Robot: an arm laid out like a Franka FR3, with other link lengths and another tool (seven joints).
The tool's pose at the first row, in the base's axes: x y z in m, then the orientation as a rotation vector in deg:
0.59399 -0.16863 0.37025 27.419 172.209 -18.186
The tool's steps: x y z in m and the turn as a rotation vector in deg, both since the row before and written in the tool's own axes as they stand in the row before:
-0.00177 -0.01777 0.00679 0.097 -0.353 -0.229
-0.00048 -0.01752 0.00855 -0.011 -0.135 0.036
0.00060 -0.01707 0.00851 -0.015 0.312 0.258
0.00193 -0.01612 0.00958 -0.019 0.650 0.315
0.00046 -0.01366 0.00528 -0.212 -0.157 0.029
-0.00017 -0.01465 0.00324 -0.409 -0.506 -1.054
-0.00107 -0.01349 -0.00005 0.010 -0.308 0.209
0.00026 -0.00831 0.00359 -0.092 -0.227 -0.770
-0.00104 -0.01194 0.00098 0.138 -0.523 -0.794
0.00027 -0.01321 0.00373 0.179 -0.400 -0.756
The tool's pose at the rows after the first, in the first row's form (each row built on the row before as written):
0.59039 -0.18715 0.36722 26.980 171.942 -18.400
0.58584 -0.20547 0.36233 26.992 171.800 -18.399
0.58041 -0.22305 0.35726 27.468 172.016 -18.312
0.57396 -0.23954 0.35079 28.134 172.538 -18.165
0.56934 -0.25320 0.34819 28.112 172.378 -17.864
0.56493 -0.26754 0.34779 26.358 172.241 -17.392
0.56184 -0.28045 0.35042 26.580 171.875 -17.434
0.55925 -0.28889 0.34840 25.362 171.901 -17.387
0.55679 -0.30058 0.34974 24.047 171.633 -17.727
0.55308 -0.31374 0.34853 22.831 171.463 -18.109

